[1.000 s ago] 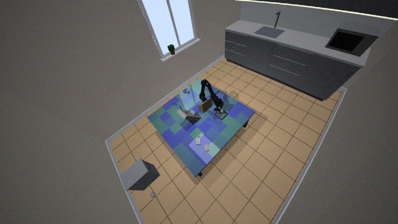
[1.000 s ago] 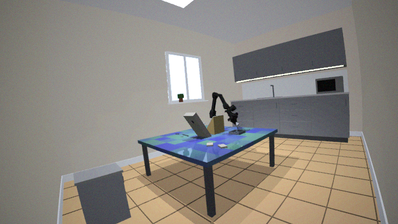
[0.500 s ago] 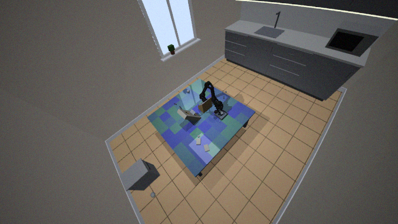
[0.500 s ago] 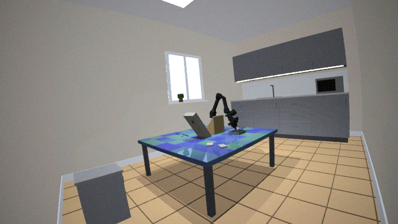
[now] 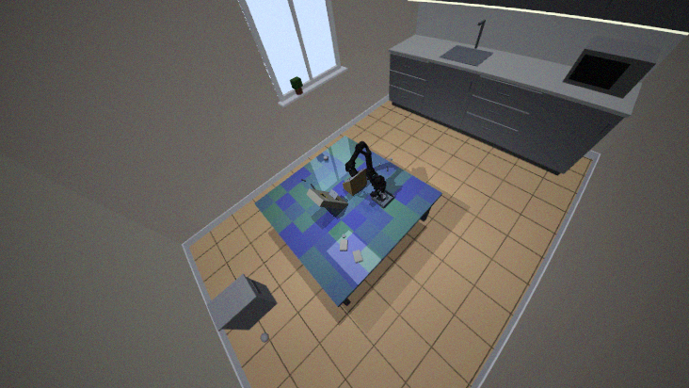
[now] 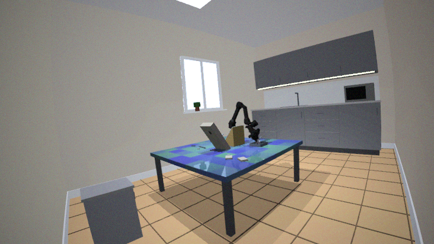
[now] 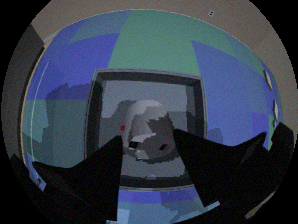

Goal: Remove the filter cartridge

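The pale round cartridge lies 1 cm below my gripper tip. Also, from my gripper tip: light grey service panel (39 cm ahead, 27 cm to the right, 10 cm above); dark grey square tray (4 cm below, 1 cm to the left).
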